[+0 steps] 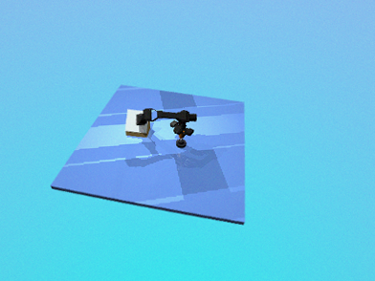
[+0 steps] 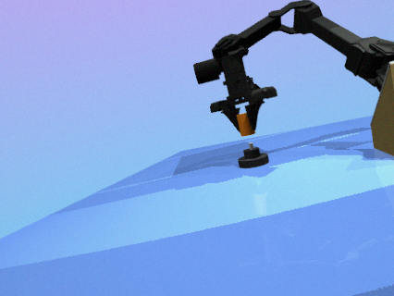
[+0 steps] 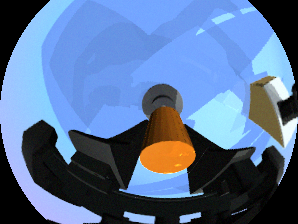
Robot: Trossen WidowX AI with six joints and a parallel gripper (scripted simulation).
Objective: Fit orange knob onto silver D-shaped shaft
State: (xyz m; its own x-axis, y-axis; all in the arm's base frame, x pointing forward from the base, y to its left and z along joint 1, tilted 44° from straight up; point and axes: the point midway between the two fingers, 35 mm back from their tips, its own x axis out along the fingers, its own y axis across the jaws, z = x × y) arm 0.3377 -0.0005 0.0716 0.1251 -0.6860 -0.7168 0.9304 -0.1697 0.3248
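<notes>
Right now the silver shaft is 6 cm below my gripper tip. Round my gripper tip: orange knob: 3 cm above.
</notes>
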